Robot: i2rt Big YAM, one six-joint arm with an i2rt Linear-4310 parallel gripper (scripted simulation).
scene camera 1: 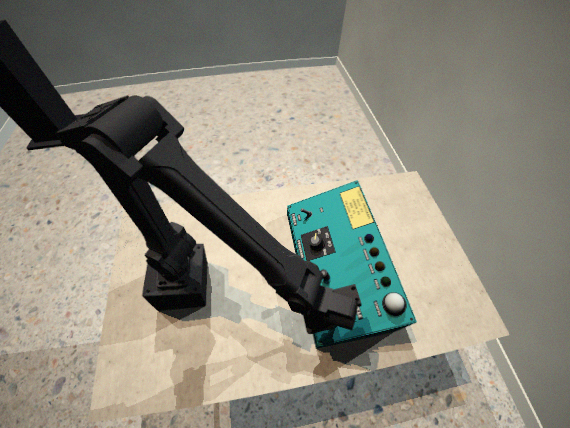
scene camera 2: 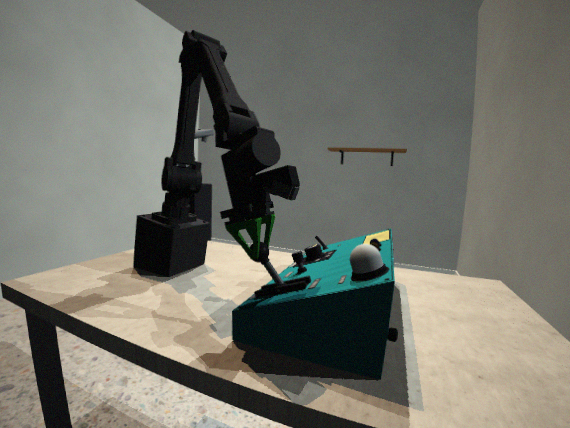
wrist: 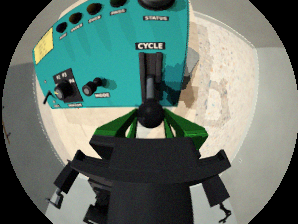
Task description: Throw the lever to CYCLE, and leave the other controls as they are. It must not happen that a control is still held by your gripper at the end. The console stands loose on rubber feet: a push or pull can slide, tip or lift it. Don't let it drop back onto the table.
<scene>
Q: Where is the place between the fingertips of my gripper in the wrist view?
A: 150, 111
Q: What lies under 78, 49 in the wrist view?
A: A teal sloped console.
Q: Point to a teal sloped console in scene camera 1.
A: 341, 216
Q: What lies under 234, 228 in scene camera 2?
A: My gripper.
</scene>
